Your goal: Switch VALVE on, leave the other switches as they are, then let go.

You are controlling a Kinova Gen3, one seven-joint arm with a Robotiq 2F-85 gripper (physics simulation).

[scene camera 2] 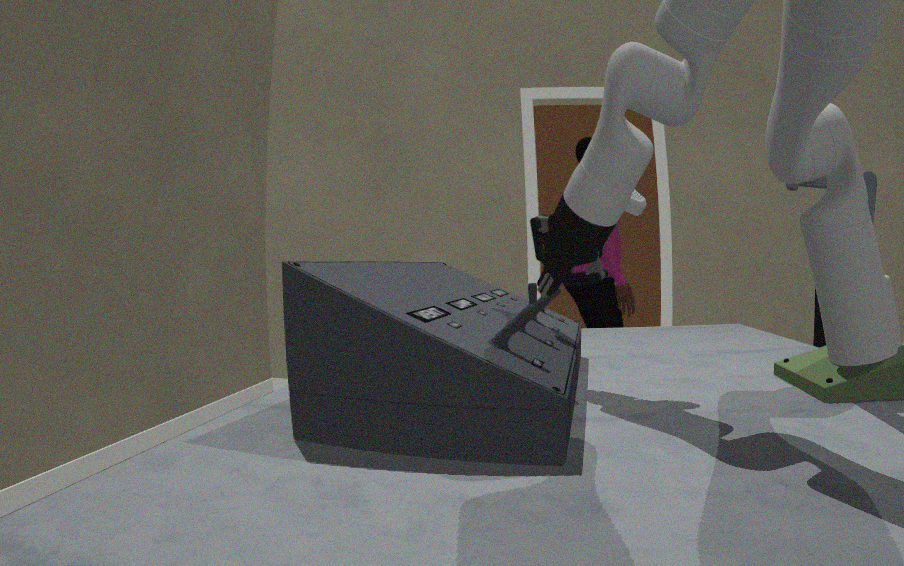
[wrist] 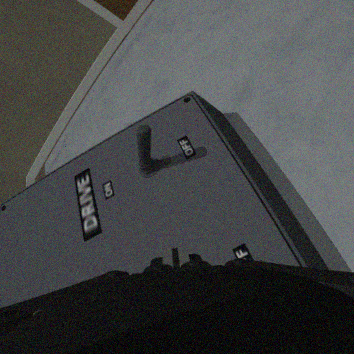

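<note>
A dark grey sloped console carries the switches. My gripper is shut and empty, low over the far part of the sloped face. The VALVE label cannot be read in either view, and the VALVE lever cannot be made out behind the gripper and the near lever. The DRIVE label is readable in the wrist view, with the DRIVE lever standing near its OFF label, apart from the fingers. Part of a second OFF label shows beside the gripper. A long near lever slants up from the face.
A person in a magenta top and black trousers stands behind the gripper, in front of a brown door. The arm's green base is at the right. Walls rise at the left and back.
</note>
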